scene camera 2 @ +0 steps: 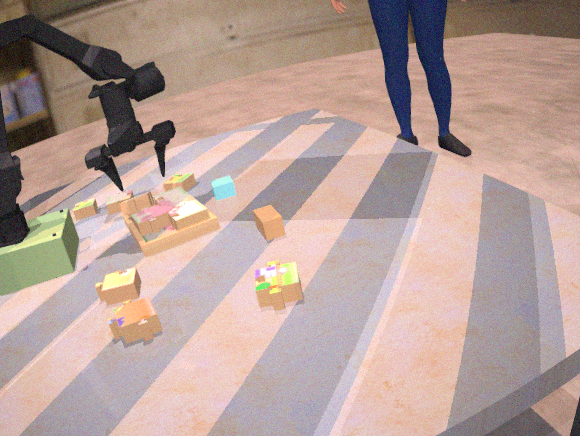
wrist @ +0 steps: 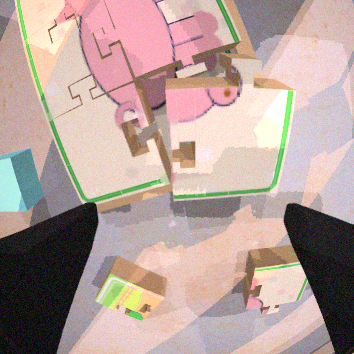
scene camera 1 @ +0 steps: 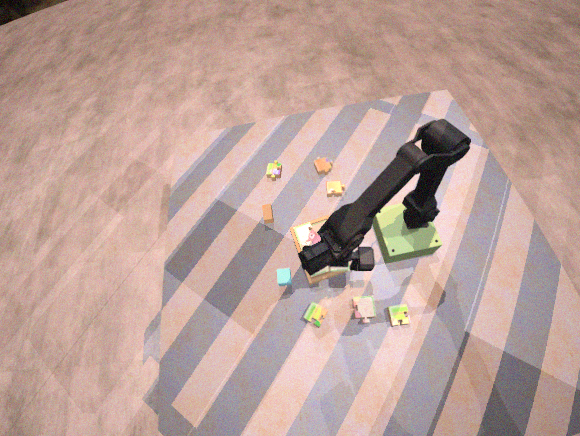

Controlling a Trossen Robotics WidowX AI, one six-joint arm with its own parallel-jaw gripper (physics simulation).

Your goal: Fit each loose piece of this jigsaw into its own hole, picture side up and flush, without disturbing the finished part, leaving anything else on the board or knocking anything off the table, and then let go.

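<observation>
The jigsaw board (scene camera 1: pixel 311 280) (scene camera 2: pixel 182 236) (wrist: pixel 245 32) shows a pink animal, with sunken gaps among its pieces. In the wrist view a white corner piece (wrist: pixel 230 135) sits at its near right, beside gaps. My gripper (scene camera 2: pixel 142 182) (wrist: pixel 194 214) is open and empty, above the board's near side; the arm hides its tips in scene camera 1. A loose white-and-pink piece with a green line (scene camera 1: pixel 364 307) (scene camera 2: pixel 119 201) (wrist: pixel 280 287) lies picture side up off the board, partly behind the right finger in the wrist view. A green-yellow piece (scene camera 1: pixel 314 314) (scene camera 2: pixel 179 181) (wrist: pixel 120 292) lies near it.
Another green piece (scene camera 1: pixel 398 316) (scene camera 2: pixel 85 208), a green-purple piece (scene camera 1: pixel 274 171) (scene camera 2: pixel 290 276) and two orange-yellow pieces (scene camera 1: pixel 322 165) (scene camera 1: pixel 334 188) lie around. A cyan cube (scene camera 1: pixel 284 276) (scene camera 2: pixel 223 188) (wrist: pixel 15 182) and orange block (scene camera 1: pixel 267 213) (scene camera 2: pixel 269 222) stand near the board. The green base (scene camera 1: pixel 410 240) (scene camera 2: pixel 40 255) is close.
</observation>
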